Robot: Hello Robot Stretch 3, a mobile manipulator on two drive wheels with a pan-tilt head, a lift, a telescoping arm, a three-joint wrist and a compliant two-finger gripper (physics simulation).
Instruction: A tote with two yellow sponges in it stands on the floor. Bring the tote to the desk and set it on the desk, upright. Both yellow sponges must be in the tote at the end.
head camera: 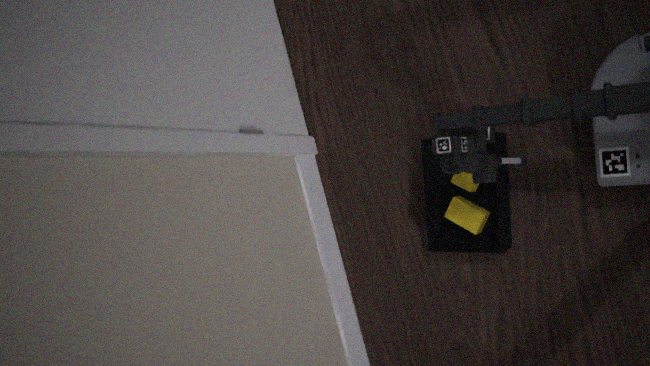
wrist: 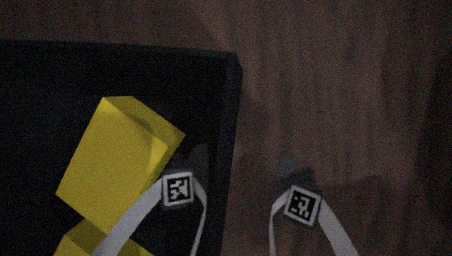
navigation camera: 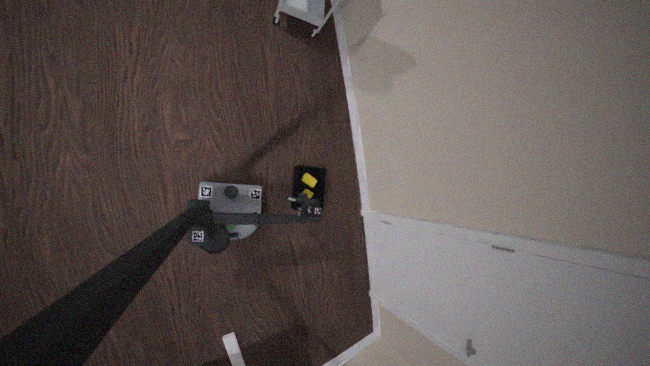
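Pixels of known places: robot's base, link origin: point(navigation camera: 231, 191).
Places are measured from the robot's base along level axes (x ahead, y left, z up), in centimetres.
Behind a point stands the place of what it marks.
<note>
The black tote point(head camera: 500, 227) {y -40.9, x 13.9, z 9.3 cm} point(navigation camera: 321, 174) {y -60.6, x 16.1, z 4.3 cm} point(wrist: 230, 107) stands upright on the floor. One yellow sponge point(head camera: 467, 215) {y -51.1, x 11.1, z 4.8 cm} point(navigation camera: 309, 180) {y -51.1, x 10.9, z 4.8 cm} point(wrist: 67, 247) lies inside it, cut off at the wrist view's bottom edge. The other yellow sponge point(head camera: 465, 182) {y -51.1, x 2.3, z 4.8 cm} point(navigation camera: 308, 193) {y -51.1, x 1.7, z 4.8 cm} point(wrist: 105, 160) is also inside, partly hidden by the wrist in the head view. My gripper point(head camera: 496, 159) {y -39.8, x -2.2, z 2.3 cm} point(navigation camera: 297, 201) {y -39.8, x -2.2, z 2.3 cm} point(wrist: 242, 166) {y -39.8, x -2.2, z 2.3 cm} is open. Its fingers are on either side of the tote's side wall, one over the inside and one outside, with gaps to the wall. The desk cannot be made out.
My base point(head camera: 612, 137) {y -13.1, x -5.4, z 16.0 cm} point(navigation camera: 235, 202) {y -2.5, x -5.2, z 16.0 cm} stands beside the tote, with my arm point(head camera: 550, 107) {y -21.3, x -10.5, z 38.0 cm} point(navigation camera: 280, 219) {y -22.7, x -10.4, z 38.0 cm} stretched across. A wall with a white skirting board point(head camera: 330, 240) {y -98.2, x 18.5, z 3.3 cm} point(navigation camera: 356, 140) {y -91.2, x 47.7, z 4.3 cm} runs on the tote's other side. A white cart point(navigation camera: 300, 15) {y -28.4, x 128.3, z 15.9 cm} and a white bar point(navigation camera: 233, 347) show at the navigation view's edges.
</note>
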